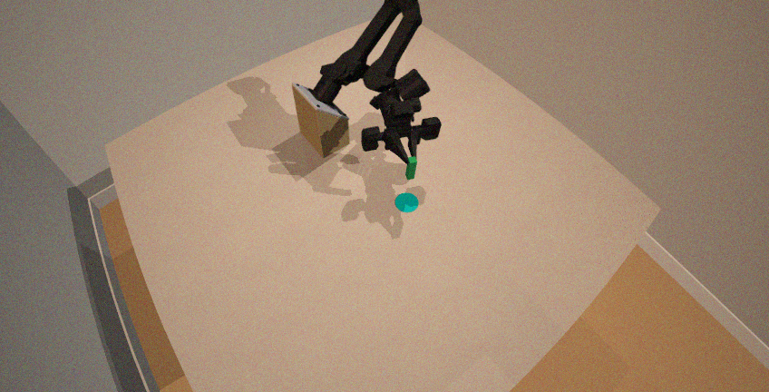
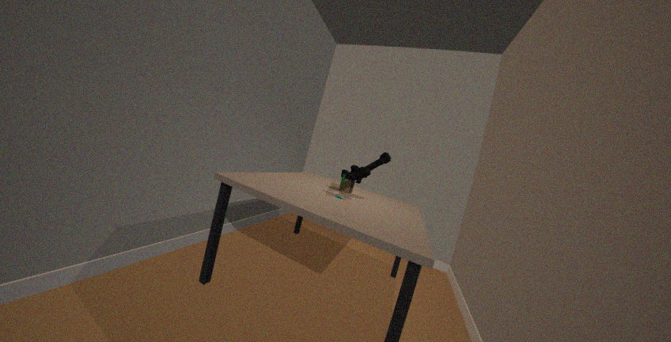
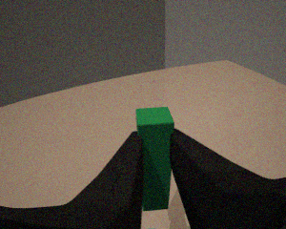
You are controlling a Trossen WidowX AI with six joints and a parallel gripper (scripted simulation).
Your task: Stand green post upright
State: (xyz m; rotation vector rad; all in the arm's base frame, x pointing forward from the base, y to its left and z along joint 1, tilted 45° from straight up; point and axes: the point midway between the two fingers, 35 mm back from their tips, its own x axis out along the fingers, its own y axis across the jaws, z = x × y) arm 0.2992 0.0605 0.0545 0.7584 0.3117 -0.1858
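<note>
My gripper tip is 160 mm above the cyan circle. Round my gripper tip: green post 20 mm below.
</note>
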